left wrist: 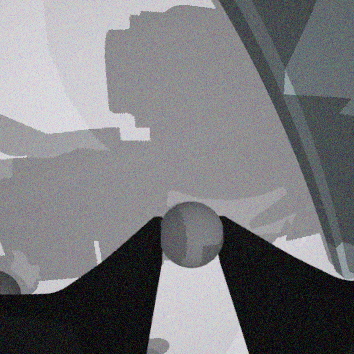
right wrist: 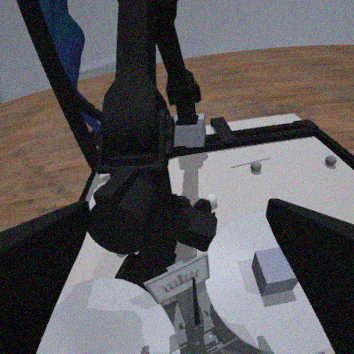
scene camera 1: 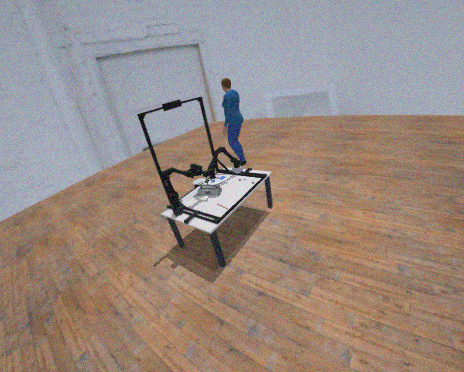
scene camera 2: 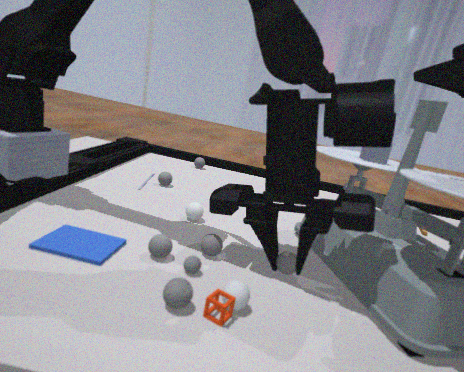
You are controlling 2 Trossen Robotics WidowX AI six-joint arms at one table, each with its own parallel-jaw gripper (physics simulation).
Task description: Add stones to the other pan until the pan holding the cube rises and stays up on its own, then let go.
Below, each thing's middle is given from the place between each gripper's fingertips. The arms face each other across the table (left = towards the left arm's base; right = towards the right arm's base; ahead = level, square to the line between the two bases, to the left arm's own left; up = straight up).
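Scene:
The grey balance scale (scene camera 2: 402, 279) is 6 cm ahead of my left hand, 12 cm to the right of it and 11 cm above it. Counted from that same left hand, the blue flat pad (scene camera 2: 92, 247) is 7 cm behind and 24 cm to the left.
My right hand is 15 cm above the grey balance scale and 2 cm to the left of it, while the blue flat pad is 33 cm to the left of my right hand, 27 cm below it and 13 cm behind it.

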